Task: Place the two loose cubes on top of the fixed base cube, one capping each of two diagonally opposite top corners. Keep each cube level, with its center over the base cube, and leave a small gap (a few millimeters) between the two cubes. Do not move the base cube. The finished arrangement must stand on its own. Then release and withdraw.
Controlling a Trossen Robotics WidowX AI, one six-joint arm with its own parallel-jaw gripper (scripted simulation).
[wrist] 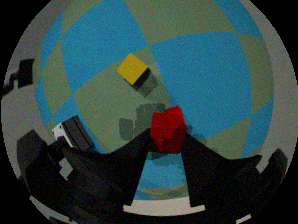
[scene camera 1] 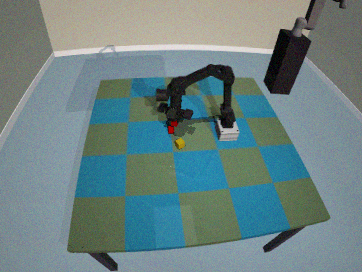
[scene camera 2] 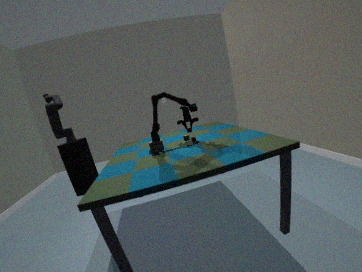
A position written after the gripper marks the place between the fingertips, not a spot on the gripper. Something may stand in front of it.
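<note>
Wrist view: a red cube (wrist: 167,132) is held by the gripper (wrist: 165,133).
</note>
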